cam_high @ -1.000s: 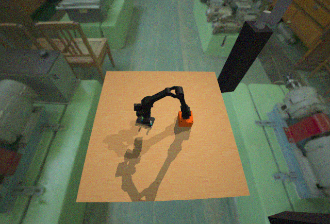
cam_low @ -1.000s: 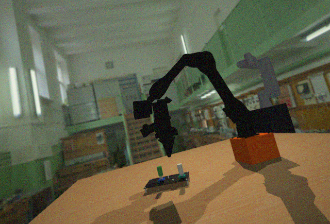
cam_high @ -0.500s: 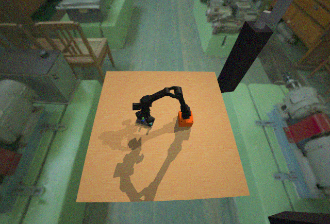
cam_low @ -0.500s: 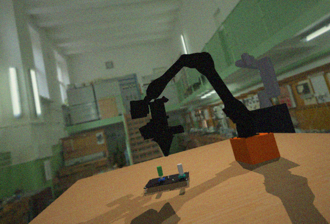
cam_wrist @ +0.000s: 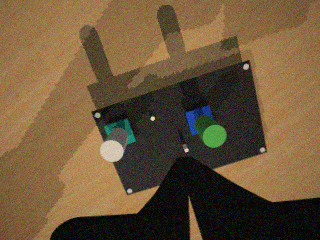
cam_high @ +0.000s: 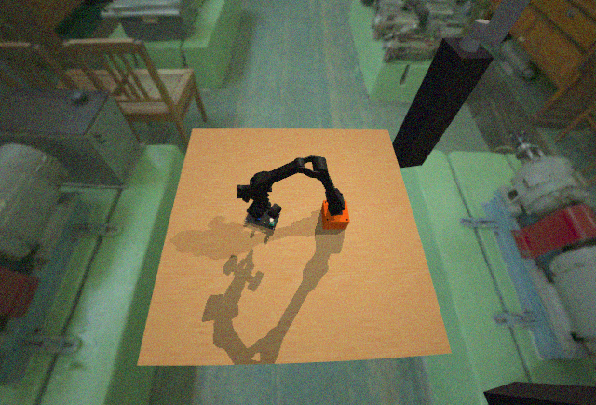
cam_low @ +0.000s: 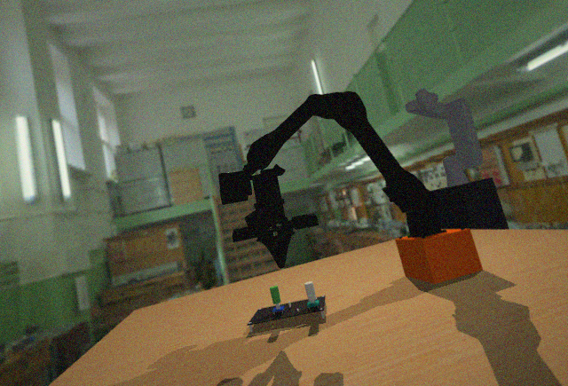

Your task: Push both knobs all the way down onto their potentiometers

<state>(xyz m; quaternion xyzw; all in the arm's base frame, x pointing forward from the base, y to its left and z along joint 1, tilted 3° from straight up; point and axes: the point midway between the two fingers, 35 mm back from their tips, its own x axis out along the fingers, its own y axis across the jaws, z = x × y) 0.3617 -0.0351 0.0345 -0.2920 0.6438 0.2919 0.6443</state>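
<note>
Now: gripper tip 50 mm above the green knob, 20 mm to the left of it and 20 mm short of it.
</note>
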